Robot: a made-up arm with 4 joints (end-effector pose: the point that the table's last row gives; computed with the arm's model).
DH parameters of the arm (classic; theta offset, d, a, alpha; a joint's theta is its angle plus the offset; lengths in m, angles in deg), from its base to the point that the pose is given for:
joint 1: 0 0.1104 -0.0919 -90
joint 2: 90 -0.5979 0.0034 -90
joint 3: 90 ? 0.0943 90
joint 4: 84.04 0 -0.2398 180
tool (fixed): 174.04 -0.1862 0 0
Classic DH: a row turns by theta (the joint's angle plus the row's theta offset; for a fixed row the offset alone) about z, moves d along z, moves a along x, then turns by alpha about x.
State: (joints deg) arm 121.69 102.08 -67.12 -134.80
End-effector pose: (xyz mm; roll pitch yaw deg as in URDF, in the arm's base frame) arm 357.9 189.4 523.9 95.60 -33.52 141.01
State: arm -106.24 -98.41 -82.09 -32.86
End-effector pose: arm -358.4 220.5 61.6 -91.75 -48.80 67.25
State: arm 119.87 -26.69 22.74 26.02
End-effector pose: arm 747.0 371.3 11.8 -7.83 -33.72 90.76
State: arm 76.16 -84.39 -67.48 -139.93
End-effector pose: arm 375.5 -192.0 -322.0 -86.98 44.71 -124.14
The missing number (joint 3, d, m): 0.2322
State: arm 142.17 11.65 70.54 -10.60
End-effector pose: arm 560.6 554.9 70.8 -69.45 21.61 145.95
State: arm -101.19 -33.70 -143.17 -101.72
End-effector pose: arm -491.0 577.4 129.2 -135.93 -22.06 136.55
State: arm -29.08 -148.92 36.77 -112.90
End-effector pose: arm -19.5 -694.8 120.8 -135.46 -15.75 20.98
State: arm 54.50 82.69 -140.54 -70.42
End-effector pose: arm 542.9 -249.2 313.8 95.83 14.85 5.69
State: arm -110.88 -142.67 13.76 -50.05
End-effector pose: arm -545.4 87.2 217.2 -156.03 -32.30 7.37
